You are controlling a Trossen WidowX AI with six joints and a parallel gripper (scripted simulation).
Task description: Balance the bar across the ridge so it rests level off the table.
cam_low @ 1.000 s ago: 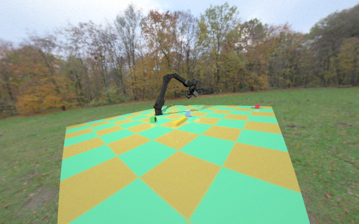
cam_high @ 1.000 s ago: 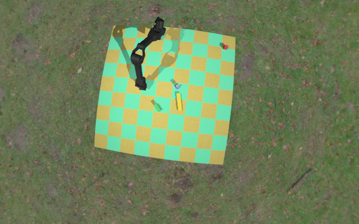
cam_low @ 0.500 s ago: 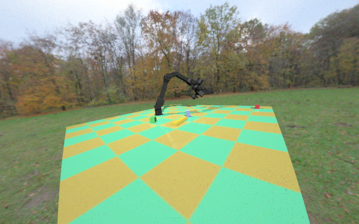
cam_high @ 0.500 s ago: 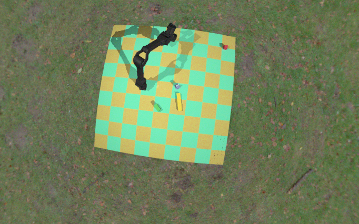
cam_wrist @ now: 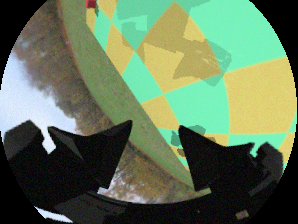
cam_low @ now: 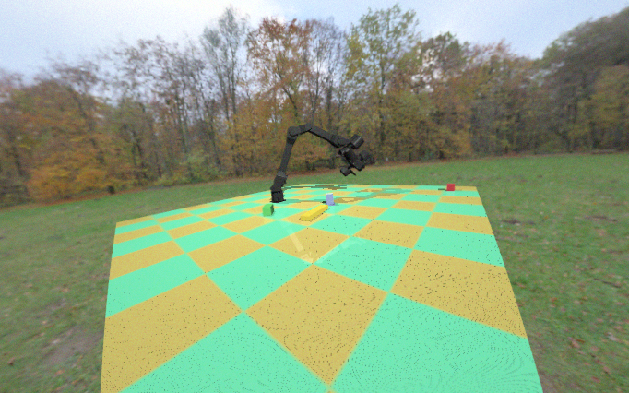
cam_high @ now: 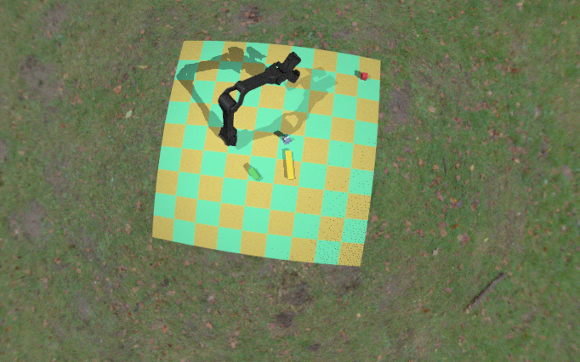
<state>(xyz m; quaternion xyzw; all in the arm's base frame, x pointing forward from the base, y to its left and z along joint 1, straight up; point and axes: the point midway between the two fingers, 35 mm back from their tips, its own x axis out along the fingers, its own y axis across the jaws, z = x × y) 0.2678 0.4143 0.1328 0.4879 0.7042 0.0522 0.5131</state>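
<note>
Right now my gripper tip is 540 mm to the left of the yellow bar, 100 mm above it and 90 mm short of it. The rest, counted from my gripper tip: red cube: 470 mm ahead, 90 mm below, 60 mm to the left; then green block: 620 mm to the right, 100 mm behind, 90 mm below.
</note>
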